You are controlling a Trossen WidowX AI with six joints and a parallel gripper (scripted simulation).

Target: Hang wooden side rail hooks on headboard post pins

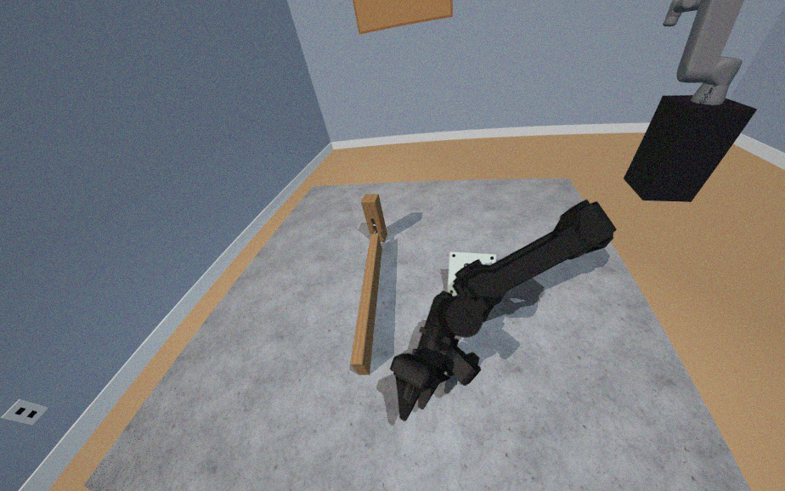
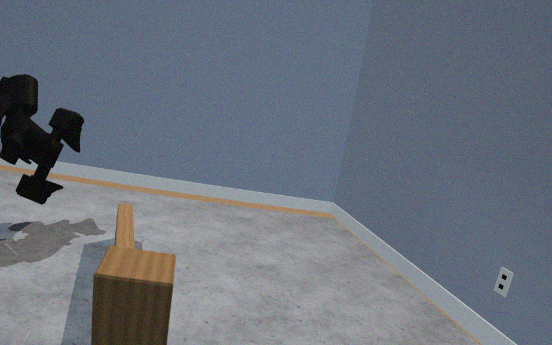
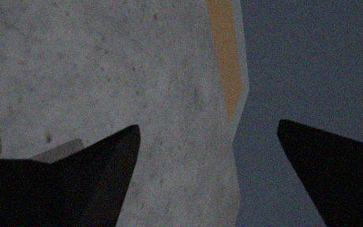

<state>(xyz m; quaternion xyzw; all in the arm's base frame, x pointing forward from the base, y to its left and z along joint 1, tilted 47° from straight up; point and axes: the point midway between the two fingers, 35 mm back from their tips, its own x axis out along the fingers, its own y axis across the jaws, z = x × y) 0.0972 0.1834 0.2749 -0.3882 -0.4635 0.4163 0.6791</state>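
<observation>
The wooden headboard post is 56 cm to the right of my gripper tip, 24 cm ahead of it and 1 cm below it.
</observation>
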